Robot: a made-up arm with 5 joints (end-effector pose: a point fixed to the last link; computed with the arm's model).
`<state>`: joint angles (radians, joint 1 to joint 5).
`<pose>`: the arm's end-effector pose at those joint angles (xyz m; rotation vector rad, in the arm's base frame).
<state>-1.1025 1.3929 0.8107 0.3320 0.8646</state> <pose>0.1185 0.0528 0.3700 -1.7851 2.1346 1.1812</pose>
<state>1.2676 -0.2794 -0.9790 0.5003 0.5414</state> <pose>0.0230 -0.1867 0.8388 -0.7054 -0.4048 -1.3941</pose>
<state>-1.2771 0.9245 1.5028 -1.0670 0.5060</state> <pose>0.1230 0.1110 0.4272 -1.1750 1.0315 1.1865</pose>
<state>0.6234 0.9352 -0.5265 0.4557 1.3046</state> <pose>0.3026 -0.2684 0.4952 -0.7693 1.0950 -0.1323</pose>
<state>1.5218 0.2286 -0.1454 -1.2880 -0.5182</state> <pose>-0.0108 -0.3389 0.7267 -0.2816 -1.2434 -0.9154</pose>
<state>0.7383 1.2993 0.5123 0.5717 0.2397</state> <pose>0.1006 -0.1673 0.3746 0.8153 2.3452 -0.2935</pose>
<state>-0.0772 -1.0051 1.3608 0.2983 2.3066</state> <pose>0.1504 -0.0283 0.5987 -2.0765 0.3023 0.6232</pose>
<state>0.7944 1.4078 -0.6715 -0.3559 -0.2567</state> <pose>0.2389 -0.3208 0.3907 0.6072 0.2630 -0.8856</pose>
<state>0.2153 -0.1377 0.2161 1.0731 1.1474</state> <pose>0.2479 -0.1150 0.6320 -0.7623 1.1865 0.2942</pose>
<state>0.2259 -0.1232 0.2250 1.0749 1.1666</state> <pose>0.2480 -0.1171 0.6283 -0.7664 1.2092 0.3098</pose>
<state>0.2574 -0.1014 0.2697 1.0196 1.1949</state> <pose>0.2480 -0.1241 0.6204 -0.7688 1.2255 0.3065</pose>
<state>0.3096 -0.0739 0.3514 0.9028 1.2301</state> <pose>0.2467 -0.1359 0.6084 -0.7694 1.2324 0.2801</pose>
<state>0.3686 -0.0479 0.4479 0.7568 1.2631</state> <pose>0.2431 -0.1491 0.5958 -0.7694 1.2300 0.2374</pose>
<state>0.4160 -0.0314 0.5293 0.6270 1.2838</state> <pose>0.2388 -0.1594 0.5867 -0.7696 1.2195 0.1912</pose>
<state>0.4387 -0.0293 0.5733 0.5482 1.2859</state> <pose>0.2363 -0.1643 0.5834 -0.7695 1.2017 0.1537</pose>
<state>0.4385 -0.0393 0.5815 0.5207 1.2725</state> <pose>0.2364 -0.1647 0.5853 -0.7681 1.1793 0.1286</pose>
